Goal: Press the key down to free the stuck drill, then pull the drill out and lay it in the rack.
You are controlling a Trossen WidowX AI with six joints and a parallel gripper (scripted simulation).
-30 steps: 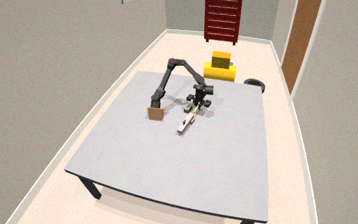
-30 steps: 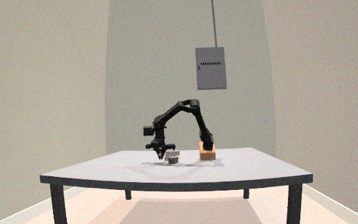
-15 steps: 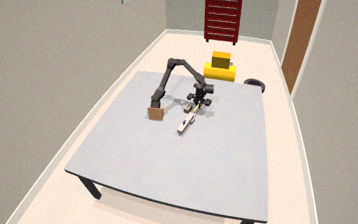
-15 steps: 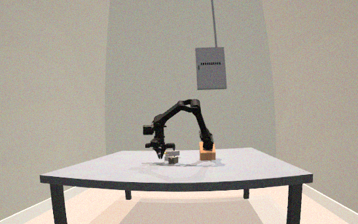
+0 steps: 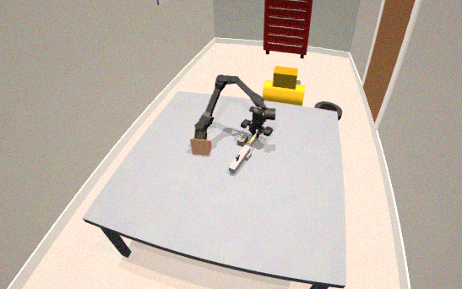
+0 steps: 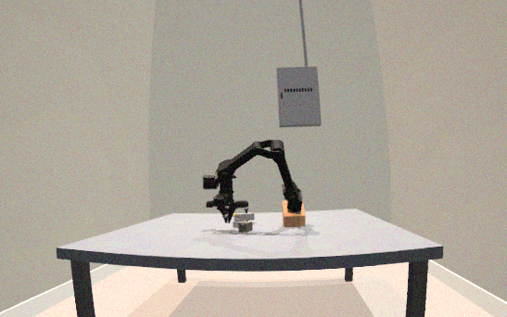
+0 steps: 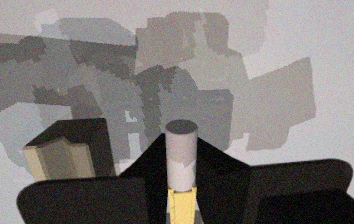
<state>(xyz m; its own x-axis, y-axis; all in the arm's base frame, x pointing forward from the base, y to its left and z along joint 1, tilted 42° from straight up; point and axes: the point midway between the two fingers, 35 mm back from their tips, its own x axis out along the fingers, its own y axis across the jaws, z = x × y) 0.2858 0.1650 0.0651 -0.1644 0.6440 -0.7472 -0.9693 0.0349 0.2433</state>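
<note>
The holder block lies 8 cm behind my gripper tip, 2 cm to the right of it and 2 cm below it. Also, from my gripper tip: dark key 4 cm behind, 22 cm to the right, 1 cm above; then drill 1 cm behind, 4 cm to the right, 3 cm above.
</note>
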